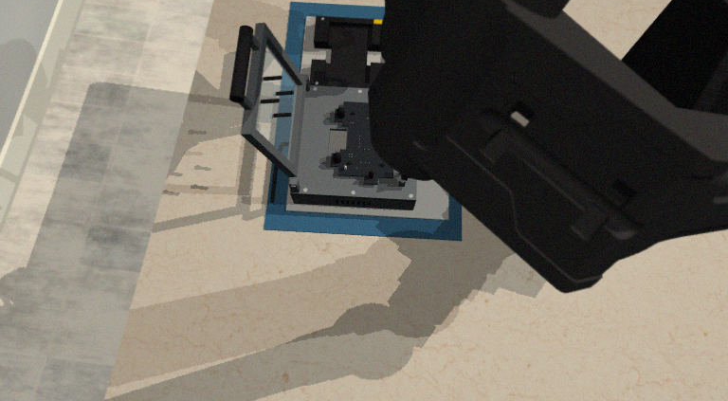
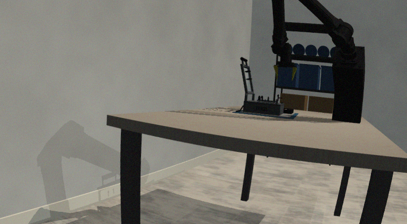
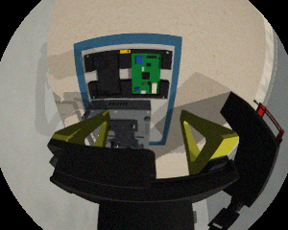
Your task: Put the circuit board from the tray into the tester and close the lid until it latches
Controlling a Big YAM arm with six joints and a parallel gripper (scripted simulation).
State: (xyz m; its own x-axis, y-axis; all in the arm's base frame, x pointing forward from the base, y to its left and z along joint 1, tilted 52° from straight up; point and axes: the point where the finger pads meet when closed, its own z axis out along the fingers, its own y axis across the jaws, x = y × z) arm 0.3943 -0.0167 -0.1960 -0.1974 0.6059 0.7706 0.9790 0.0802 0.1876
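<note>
Now: the green circuit board 170 mm below my hand. Also, from my hand: see-through lid (200 mm to the left, 150 mm ahead, 10 mm below).
</note>
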